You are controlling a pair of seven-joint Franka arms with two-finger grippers.
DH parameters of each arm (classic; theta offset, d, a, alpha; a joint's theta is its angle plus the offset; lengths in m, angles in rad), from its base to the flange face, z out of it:
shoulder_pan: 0 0.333 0 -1.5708
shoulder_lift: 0 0 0 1.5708
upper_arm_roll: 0 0.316 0.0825 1.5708
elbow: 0 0 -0.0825 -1.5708
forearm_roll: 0 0.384 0 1.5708
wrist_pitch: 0 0 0.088 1.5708
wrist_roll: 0 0.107 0 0
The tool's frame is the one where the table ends.
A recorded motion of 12 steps. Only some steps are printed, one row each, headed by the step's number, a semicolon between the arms.
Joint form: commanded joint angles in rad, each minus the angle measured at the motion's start. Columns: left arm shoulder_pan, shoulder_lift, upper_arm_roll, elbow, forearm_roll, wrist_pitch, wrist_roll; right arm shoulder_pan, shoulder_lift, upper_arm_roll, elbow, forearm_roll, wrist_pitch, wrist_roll.
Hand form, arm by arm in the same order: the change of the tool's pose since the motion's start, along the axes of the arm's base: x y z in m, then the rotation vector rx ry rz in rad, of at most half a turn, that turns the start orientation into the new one. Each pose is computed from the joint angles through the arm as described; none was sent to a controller.
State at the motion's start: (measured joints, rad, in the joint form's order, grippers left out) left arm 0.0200 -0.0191 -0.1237 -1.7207 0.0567 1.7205 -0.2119; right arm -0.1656 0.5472 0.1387 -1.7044 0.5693 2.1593 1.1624
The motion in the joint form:
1: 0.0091 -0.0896 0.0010 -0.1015 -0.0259 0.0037 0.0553; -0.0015 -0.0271 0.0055 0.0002 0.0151 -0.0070 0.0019
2: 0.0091 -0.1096 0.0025 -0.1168 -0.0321 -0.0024 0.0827; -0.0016 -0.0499 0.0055 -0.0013 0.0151 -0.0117 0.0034
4: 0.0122 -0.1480 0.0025 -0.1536 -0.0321 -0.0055 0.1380; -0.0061 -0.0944 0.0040 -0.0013 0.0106 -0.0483 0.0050
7: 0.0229 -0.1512 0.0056 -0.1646 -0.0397 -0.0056 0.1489; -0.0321 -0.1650 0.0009 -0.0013 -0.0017 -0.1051 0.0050
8: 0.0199 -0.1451 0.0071 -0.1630 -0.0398 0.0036 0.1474; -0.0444 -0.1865 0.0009 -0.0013 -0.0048 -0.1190 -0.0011
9: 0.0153 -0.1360 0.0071 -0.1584 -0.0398 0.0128 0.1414; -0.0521 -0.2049 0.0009 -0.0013 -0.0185 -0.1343 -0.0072
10: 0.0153 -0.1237 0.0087 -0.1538 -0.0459 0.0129 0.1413; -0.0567 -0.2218 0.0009 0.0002 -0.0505 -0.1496 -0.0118
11: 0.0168 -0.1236 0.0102 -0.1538 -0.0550 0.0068 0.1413; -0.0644 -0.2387 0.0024 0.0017 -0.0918 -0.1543 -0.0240
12: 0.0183 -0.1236 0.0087 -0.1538 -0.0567 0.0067 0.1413; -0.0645 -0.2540 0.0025 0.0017 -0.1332 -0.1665 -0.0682
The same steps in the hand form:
1: -0.0289 0.0036 -0.0003 -0.0127 0.0130 -0.0410; 0.0009 0.0031 0.0182 0.0128 -0.0207 -0.0042
2: -0.0356 0.0041 0.0022 -0.0160 0.0160 -0.0655; 0.0007 0.0034 0.0323 0.0109 -0.0372 -0.0030
4: -0.0481 0.0060 0.0039 -0.0104 0.0203 -0.1168; -0.0024 0.0022 0.0592 0.0121 -0.0512 0.0109
7: -0.0492 0.0125 0.0003 -0.0179 0.0287 -0.1127; -0.0100 -0.0125 0.1012 0.0060 -0.0749 0.0177
8: -0.0467 0.0117 -0.0012 -0.0190 0.0239 -0.1131; -0.0127 -0.0194 0.1142 0.0029 -0.0878 0.0194
9: -0.0433 0.0093 -0.0028 -0.0202 0.0189 -0.1122; -0.0158 -0.0236 0.1246 -0.0084 -0.0958 0.0316
10: -0.0400 0.0096 -0.0069 -0.0277 0.0266 -0.1096; -0.0188 -0.0268 0.1342 -0.0356 -0.1014 0.0541
11: -0.0405 0.0104 -0.0075 -0.0369 0.0329 -0.1050; -0.0213 -0.0323 0.1443 -0.0751 -0.1179 0.0803
12: -0.0405 0.0103 -0.0075 -0.0383 0.0330 -0.1048; -0.0245 -0.0334 0.1520 -0.1134 -0.1393 0.1441

